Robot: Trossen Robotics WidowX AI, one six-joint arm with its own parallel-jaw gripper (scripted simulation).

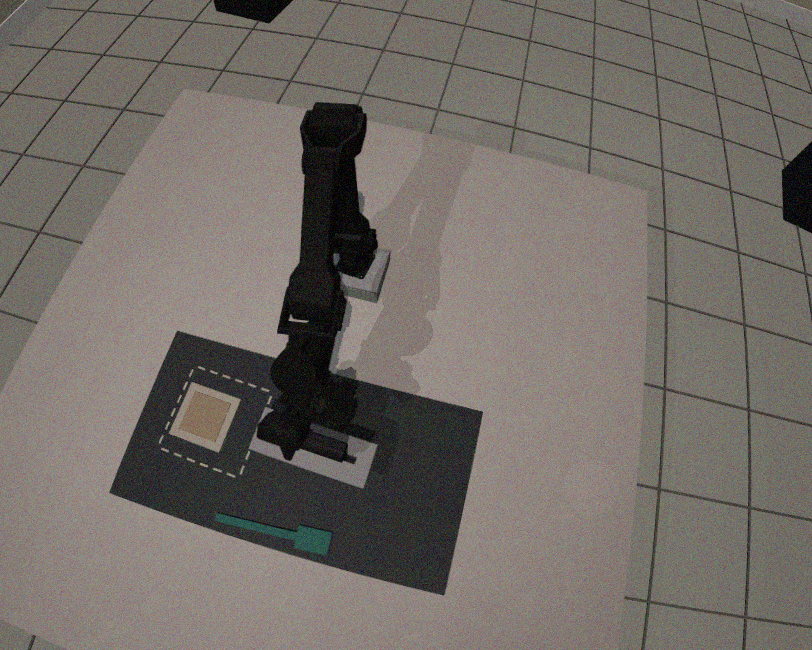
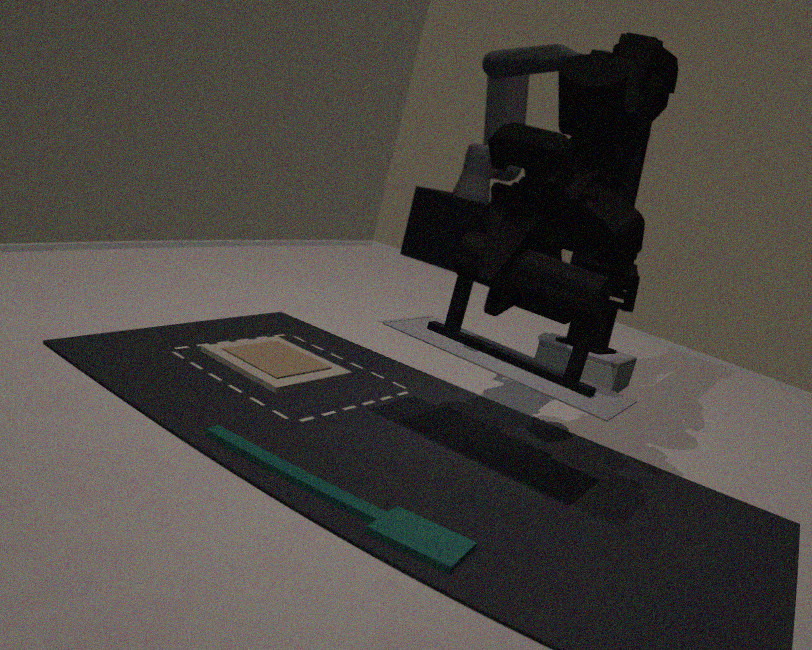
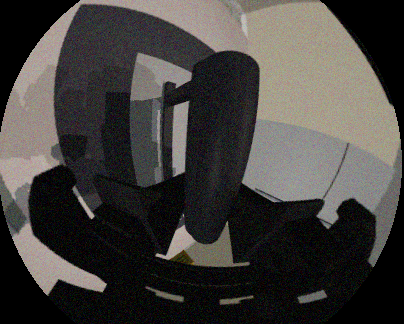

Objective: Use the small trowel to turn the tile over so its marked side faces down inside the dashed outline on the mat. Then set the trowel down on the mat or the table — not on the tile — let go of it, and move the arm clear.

Labels:
my gripper: image 1; image 2; image 3 208,175
tile: image 1; image 2; not seen in image 3 (hidden by my gripper)
teal flat tool: image 1 309,539; image 2 436,546
same spot on my gripper: (image 1: 287,454) = (image 2: 491,263)
same spot on tile: (image 1: 205,417) = (image 2: 277,358)

